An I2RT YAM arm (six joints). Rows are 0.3 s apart.
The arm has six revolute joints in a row. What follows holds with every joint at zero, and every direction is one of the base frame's. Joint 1 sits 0.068 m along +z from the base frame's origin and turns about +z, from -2.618 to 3.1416 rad. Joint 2 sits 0.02 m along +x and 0.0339 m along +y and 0.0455 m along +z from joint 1 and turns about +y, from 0 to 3.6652 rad. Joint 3 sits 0.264 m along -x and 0.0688 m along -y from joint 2 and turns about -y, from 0 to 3.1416 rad. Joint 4 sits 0.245 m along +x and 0.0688 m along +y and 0.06 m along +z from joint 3 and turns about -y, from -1.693 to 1.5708 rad. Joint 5 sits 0.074 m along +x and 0.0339 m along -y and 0.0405 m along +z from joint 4 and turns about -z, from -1.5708 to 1.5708 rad. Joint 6 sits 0.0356 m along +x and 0.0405 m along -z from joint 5 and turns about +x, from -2.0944 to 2.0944 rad. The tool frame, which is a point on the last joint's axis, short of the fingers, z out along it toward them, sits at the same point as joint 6; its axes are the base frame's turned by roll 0, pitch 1.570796 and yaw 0 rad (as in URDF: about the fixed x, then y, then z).
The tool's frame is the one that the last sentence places.
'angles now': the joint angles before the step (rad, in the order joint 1, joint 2, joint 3, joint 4, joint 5, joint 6). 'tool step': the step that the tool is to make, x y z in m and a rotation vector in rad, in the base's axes. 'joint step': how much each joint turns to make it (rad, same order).
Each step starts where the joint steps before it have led.
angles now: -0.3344 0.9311 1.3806 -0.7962 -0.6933 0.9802
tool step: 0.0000 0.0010 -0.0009 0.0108 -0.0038 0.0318
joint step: 0.0003 -0.0016 -0.0063 0.0048 -0.0336 0.0001
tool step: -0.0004 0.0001 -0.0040 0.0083 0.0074 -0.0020
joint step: -0.0003 -0.0092 -0.0199 0.0060 -0.0002 0.0076
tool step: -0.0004 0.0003 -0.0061 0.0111 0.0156 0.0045
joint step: -0.0001 -0.0104 -0.0257 0.0000 -0.0062 0.0046
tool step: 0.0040 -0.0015 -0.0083 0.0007 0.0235 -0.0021
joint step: 0.0001 0.0028 -0.0276 0.0029 0.0047 -0.0077
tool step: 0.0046 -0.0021 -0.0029 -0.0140 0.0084 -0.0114
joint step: -0.0002 0.0124 -0.0050 0.0050 0.0165 -0.0138
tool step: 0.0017 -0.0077 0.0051 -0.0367 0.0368 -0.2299
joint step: 0.0003 0.0118 0.0321 -0.0110 0.2302 0.0567
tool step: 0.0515 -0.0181 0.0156 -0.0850 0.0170 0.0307
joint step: 0.0000 0.2165 0.1703 0.0108 0.0066 -0.1025
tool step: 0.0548 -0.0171 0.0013 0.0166 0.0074 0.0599
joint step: -0.0001 0.2023 0.1379 0.0444 -0.0599 -0.0157
